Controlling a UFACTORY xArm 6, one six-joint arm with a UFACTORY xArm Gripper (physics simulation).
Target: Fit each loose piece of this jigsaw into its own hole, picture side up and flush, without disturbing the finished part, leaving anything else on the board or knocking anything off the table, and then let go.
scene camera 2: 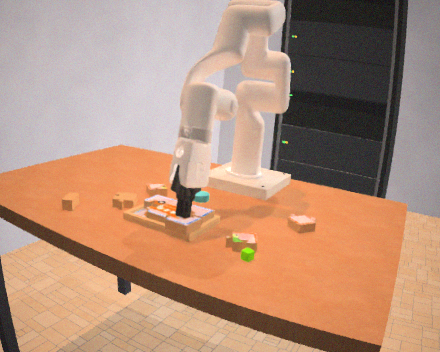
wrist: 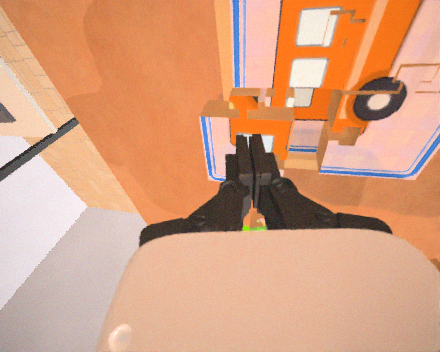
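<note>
The wooden jigsaw tray [scene camera 2: 145, 223] [wrist: 223, 50] holds the finished part [scene camera 2: 159, 209] [wrist: 395, 145], an orange vehicle picture with a blue border. A corner piece [scene camera 2: 176, 229] [wrist: 218, 155] lies picture side up at the tray's near corner. Its brown side walls show and it looks higher than its neighbours, with a gap beside it. My gripper [scene camera 2: 183, 215] [wrist: 247, 152] is shut and empty, its tips down at the top of this corner piece; whether they touch is unclear. Loose picture pieces [scene camera 2: 242, 240] [scene camera 2: 301, 223] [scene camera 2: 157, 189] lie on the table.
A bright green cube [scene camera 2: 247, 254] [wrist: 254, 228] is beside the nearest loose piece. A teal disc [scene camera 2: 202, 196] lies behind the tray. Brown blocks [scene camera 2: 124, 200] [scene camera 2: 70, 201] lie to the left. The robot's base plate [scene camera 2: 270, 187] is behind, and the table's front edge [scene camera 2: 200, 299] is nearer the camera.
</note>
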